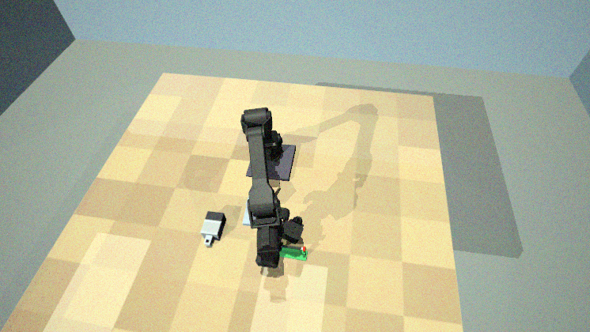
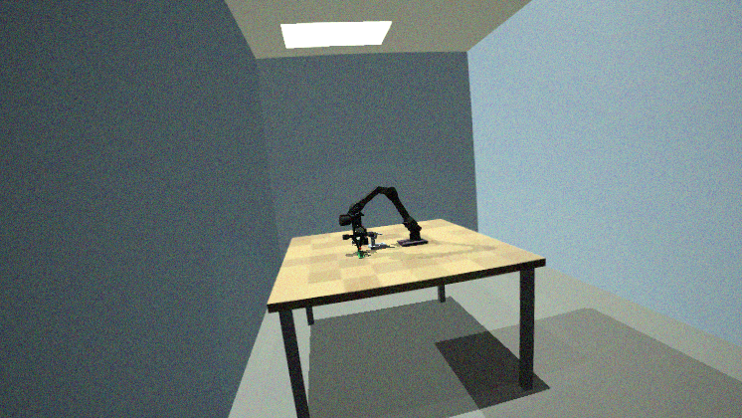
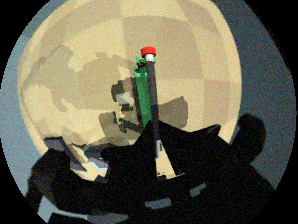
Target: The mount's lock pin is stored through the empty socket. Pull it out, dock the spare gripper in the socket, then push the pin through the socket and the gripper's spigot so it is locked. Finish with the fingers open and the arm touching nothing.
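My gripper tip is 10 mm past the green holder and 20 mm to the right of it. Also, from my gripper tip: grey mount (100 mm behind, 120 mm to the right, 20 mm above); spare gripper (10 mm ahead, 230 mm to the right).
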